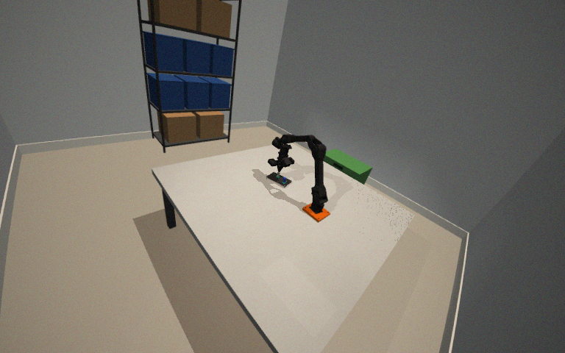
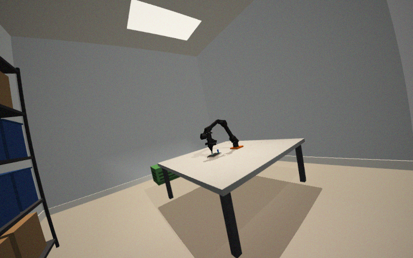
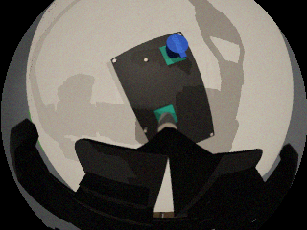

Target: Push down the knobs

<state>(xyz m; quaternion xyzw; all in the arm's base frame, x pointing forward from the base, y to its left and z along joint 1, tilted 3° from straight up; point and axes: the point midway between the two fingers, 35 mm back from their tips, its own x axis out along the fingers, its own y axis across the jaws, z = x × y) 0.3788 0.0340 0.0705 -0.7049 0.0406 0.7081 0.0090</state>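
The white knob is 20 mm below my gripper tip. Round my gripper tip: blue knob (80 mm behind, 10 mm to the left, 10 mm below).
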